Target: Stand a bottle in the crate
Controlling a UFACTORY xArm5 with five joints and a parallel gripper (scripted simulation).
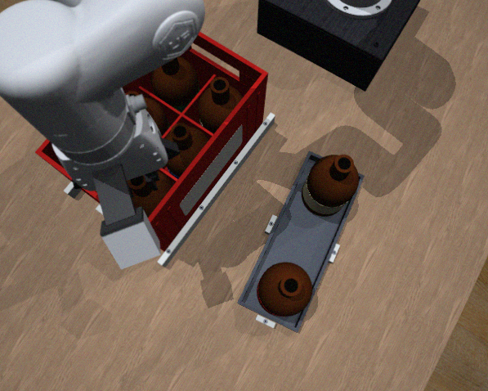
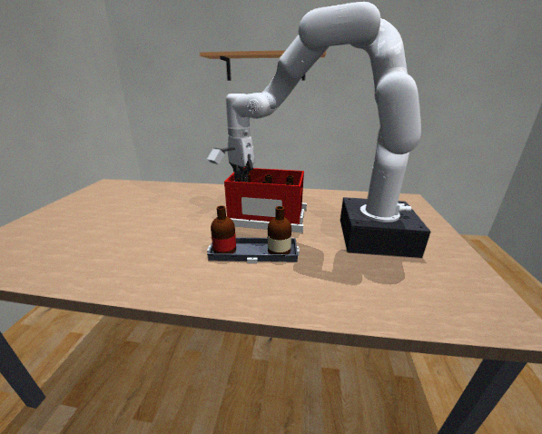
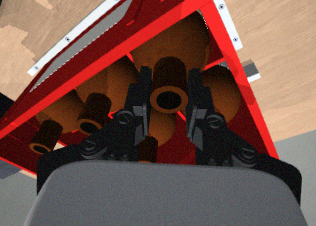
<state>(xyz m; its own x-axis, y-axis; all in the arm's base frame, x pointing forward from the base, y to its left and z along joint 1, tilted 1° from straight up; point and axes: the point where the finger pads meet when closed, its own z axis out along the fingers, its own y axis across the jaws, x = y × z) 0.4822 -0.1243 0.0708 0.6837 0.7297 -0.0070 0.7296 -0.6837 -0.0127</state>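
The red crate is 9 cm behind my hand, 3 cm to the right of it and 9 cm below it. Also, from my hand: grey tray: 7 cm behind, 23 cm to the left, 16 cm below.
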